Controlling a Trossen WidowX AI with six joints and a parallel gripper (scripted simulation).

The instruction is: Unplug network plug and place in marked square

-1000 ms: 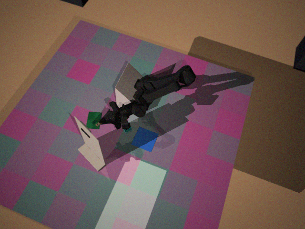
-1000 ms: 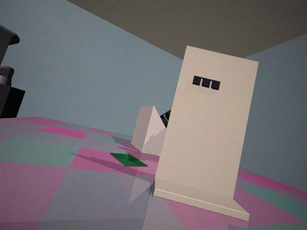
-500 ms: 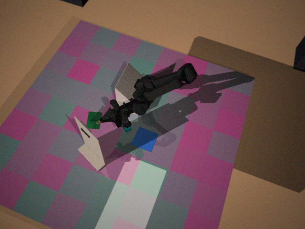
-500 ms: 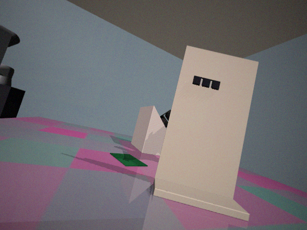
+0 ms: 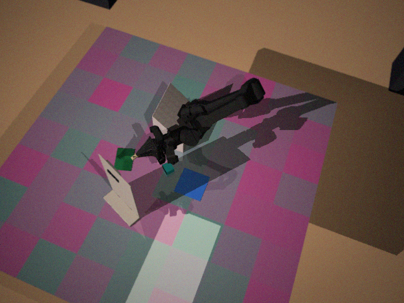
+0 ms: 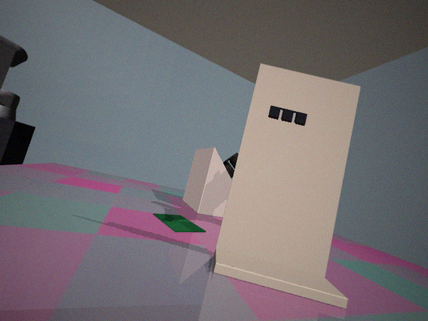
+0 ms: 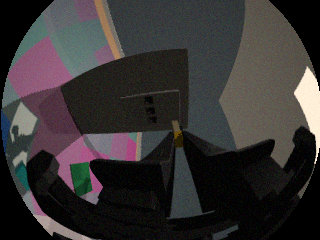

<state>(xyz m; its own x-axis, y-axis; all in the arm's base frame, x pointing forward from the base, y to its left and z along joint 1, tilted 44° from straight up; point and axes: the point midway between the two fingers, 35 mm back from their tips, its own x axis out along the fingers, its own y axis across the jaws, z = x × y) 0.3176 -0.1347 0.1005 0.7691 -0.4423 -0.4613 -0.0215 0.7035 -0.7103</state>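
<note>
My gripper tip is now 29 cm above the blue marked square, 18 cm to the right of it and 9 cm past it. Round my gripper tip: dark teal block (28 cm below, 12 cm behind, 6 cm to the left); upright panel (14 cm below, 9 cm ahead, 5 cm to the right); network plug (right at my gripper tip).
</note>
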